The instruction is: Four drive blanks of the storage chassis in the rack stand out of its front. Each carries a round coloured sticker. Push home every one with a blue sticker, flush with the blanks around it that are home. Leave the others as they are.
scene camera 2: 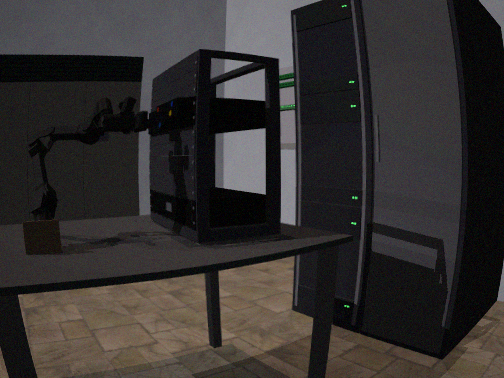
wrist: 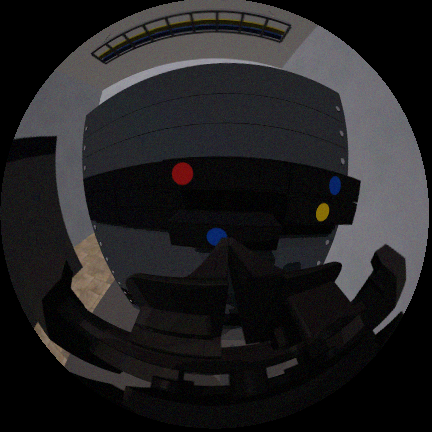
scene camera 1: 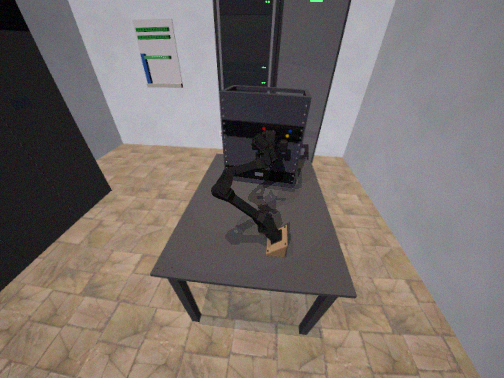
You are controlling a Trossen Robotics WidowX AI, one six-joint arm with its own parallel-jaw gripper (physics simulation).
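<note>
The storage chassis (scene camera 1: 240, 128) (scene camera 2: 187, 111) (wrist: 125, 200) is a black band across the rack. A blank with a blue sticker (scene camera 2: 160, 124) (wrist: 216, 236), low in the middle, stands out; its top face shows in the wrist view. Above it is a blank with a red sticker (scene camera 1: 264, 129) (scene camera 2: 158, 109) (wrist: 182, 173). At the right end, blanks with a blue sticker (scene camera 1: 290, 131) (scene camera 2: 172, 104) (wrist: 335, 185) and, below it, a yellow sticker (scene camera 1: 287, 136) (scene camera 2: 170, 113) (wrist: 322, 212) stand out. My gripper (wrist: 226, 242) is shut and empty, its tips at the lower blue blank, right of its sticker; contact is unclear.
The rack (scene camera 1: 265, 107) (scene camera 2: 204, 150) (wrist: 215, 110) stands at the back of the table (scene camera 1: 210, 250) (scene camera 2: 125, 262). The arm's base is on a wooden block (scene camera 1: 278, 249) (scene camera 2: 42, 237). A tall cabinet (scene camera 1: 305, 55) (scene camera 2: 410, 150) stands behind the rack.
</note>
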